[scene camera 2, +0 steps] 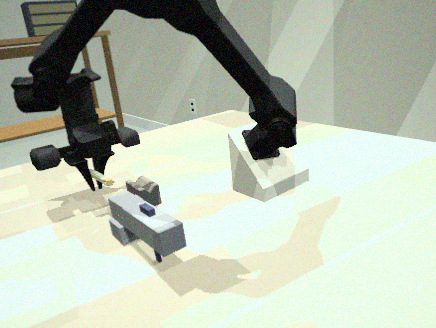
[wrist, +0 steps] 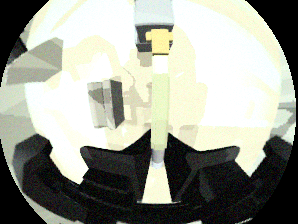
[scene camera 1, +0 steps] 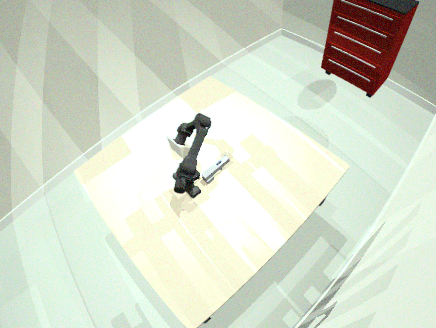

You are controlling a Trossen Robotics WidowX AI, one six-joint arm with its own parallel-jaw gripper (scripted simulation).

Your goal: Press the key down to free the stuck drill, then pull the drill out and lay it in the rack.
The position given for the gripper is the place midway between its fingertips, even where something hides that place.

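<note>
The gripper (scene camera 2: 96, 189), (wrist: 156, 131) is visible in scene camera 2 and in the wrist view, and it carries a drill (wrist: 160, 39). A grey rack (wrist: 105, 97) can be seen as well.
</note>
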